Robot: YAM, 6 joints.
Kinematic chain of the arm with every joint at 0, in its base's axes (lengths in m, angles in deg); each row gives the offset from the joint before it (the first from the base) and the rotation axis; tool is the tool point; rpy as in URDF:
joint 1: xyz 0 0 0.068 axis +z
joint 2: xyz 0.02 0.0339 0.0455 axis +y
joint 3: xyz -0.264 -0.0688 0 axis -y
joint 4: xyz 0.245 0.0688 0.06 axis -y
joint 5: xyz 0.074 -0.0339 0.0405 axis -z
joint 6: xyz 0.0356 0 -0.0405 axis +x
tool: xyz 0 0 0 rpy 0 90 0
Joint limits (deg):
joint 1: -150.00..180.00
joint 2: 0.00..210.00
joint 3: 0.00..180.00
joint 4: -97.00..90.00
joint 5: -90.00..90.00
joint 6: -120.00..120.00
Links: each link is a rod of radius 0.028 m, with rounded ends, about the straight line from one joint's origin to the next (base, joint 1, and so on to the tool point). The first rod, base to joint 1, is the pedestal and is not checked.
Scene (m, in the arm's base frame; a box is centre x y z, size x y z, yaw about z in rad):
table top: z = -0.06
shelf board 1: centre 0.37 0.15 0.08 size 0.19 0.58 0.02 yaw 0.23
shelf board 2: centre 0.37 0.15 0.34 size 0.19 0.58 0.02 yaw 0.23
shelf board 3: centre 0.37 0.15 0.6 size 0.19 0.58 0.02 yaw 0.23
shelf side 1: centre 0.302 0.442 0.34 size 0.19 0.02 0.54 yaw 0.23
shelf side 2: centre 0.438 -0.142 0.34 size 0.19 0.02 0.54 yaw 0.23
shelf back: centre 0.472 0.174 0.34 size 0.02 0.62 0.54 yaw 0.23
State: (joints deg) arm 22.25 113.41 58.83 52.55 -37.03 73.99
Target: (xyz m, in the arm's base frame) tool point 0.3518 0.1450 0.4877
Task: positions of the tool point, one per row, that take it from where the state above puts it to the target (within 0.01 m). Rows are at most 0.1 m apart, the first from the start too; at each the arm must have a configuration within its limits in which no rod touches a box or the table.
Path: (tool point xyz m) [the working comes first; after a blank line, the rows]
Joints at the target: 19.44 99.16 93.49 54.52 -33.50 73.99
Straight joint move there: touches shelf board 2.

1: 0.3224 0.1722 0.2021
2: 0.2650 0.1609 0.2072
3: 0.2088 0.1451 0.2022
4: 0.1557 0.1259 0.1873
5: 0.1856 0.1348 0.2574
6: 0.1996 0.1332 0.3341
7: 0.1957 0.1221 0.4125
8: 0.1733 0.1032 0.4877
9: 0.2301 0.1197 0.4993
10: 0.2903 0.1340 0.4994
11: 0.3518 0.1450 0.4877

